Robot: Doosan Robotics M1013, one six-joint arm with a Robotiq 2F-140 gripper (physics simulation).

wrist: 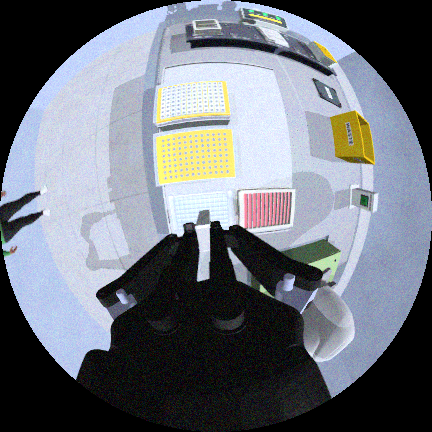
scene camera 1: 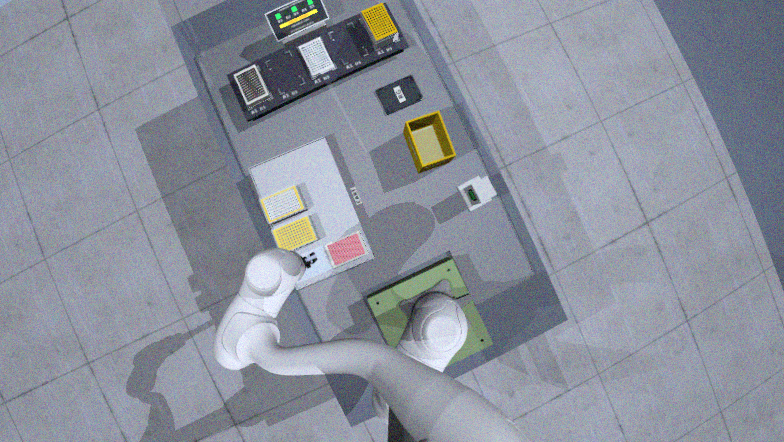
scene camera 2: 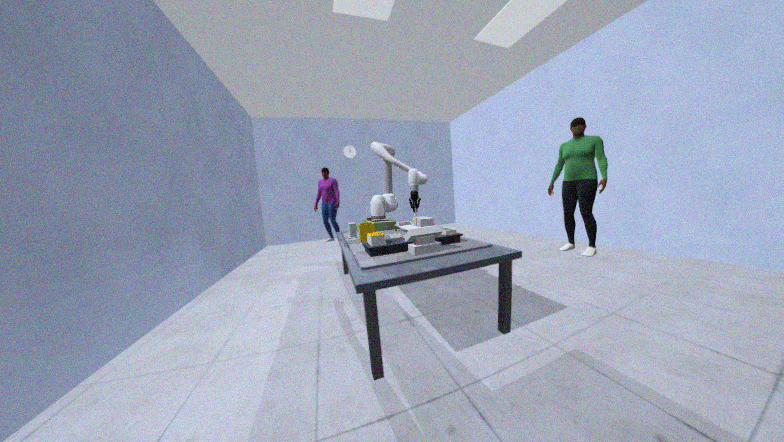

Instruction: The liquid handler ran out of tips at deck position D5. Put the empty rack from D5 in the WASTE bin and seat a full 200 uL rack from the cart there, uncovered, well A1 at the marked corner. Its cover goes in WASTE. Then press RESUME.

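Frame: origin at the arm's base, x ahead, y left, z up, level; centimetres.
Seen in the pictures: gripper, fingertip midpoint: (wrist: 205, 219) (scene camera 2: 415, 215); arm's base, origin of the base link: (scene camera 2: 378, 220).
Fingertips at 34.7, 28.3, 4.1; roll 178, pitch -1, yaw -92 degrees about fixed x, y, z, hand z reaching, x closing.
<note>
Pixels of each thing's middle, then the offset from my fingertips to it, as dx, dy, dz. "pt": a spot on its surface instead. Level surfaces: height alone.
- cart, body centre: (wrist: 226, 135) (scene camera 1: 311, 213) (scene camera 2: 416, 228) +14.9, -7.2, -10.7
- pale blue rack, body centre: (wrist: 201, 212) (scene camera 1: 309, 264) -0.7, +1.0, -7.2
- yellow-edged rack with a white dotted top, body centre: (wrist: 191, 98) (scene camera 1: 282, 204) +20.9, -0.9, -2.3
- red-striped rack, body centre: (wrist: 266, 207) (scene camera 1: 346, 249) -1.9, -12.4, -6.4
- black deck, its level: dz -8.4
- yellow WASTE bin, body centre: (scene camera 1: 428, 143) (wrist: 353, 138) (scene camera 2: 366, 231) +17.3, -53.9, -7.2
- green button, body centre: (scene camera 1: 472, 195) (wrist: 364, 200) -5.6, -58.8, -6.0
- white-framed dark rack, body centre: (scene camera 1: 252, 86) (scene camera 2: 446, 231) +64.0, -9.0, -6.9
- white rack, body centre: (scene camera 1: 316, 57) +63.3, -33.8, -7.7
- display, surface spot: (scene camera 1: 296, 20) pt +76.2, -33.3, -2.3
- dark labelled block, body centre: (scene camera 1: 399, 94) (wrist: 328, 92) +39.1, -54.7, -13.3
My gripper (scene camera 1: 311, 259) (scene camera 2: 415, 210) (wrist: 205, 219) is shut and empty, above the cart (scene camera 1: 307, 164) (wrist: 260, 95). In the wrist view its tips overlap a pale blue rack (wrist: 182, 207). Beside that stand a yellow rack (scene camera 1: 294, 232) (wrist: 196, 156), a yellow-edged rack with a white dotted top (scene camera 1: 283, 204) (wrist: 192, 100) and a red-striped rack (scene camera 1: 346, 249) (wrist: 266, 209). A yellow rack (scene camera 1: 379, 21) (wrist: 325, 52) sits at D5, the right end of the black deck (scene camera 1: 341, 48). The yellow WASTE bin (scene camera 1: 412, 147) (wrist: 348, 135) stands upright. A green button (scene camera 1: 471, 194) (wrist: 364, 200) sits on a white box.
A white-framed dark rack (scene camera 1: 251, 85) and a white rack (scene camera 1: 316, 56) stand on the deck. A display (scene camera 1: 296, 20) stands behind it. A dark labelled block (scene camera 1: 399, 94) (wrist: 327, 92) lies near the bin. The green base plate (scene camera 1: 409, 282) surrounds the arm's base.
</note>
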